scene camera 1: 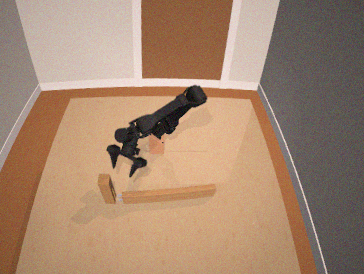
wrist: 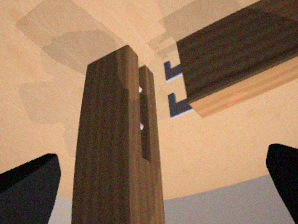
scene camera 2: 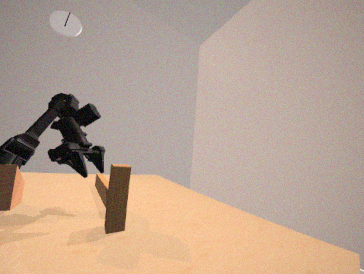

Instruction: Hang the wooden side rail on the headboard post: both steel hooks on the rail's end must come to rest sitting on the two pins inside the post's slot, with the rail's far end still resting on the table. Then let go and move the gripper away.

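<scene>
Scene camera 2 shows me my gripper [scene camera 2: 95,174], open and holding nothing, and it shows a headboard post [scene camera 2: 118,189] as well. In scene camera 1 I find a wooden side rail [scene camera 1: 148,196]. The wrist view gives me the rail [wrist: 239,57] again, together with the post [wrist: 118,158] and my own gripper [wrist: 167,162].
</scene>
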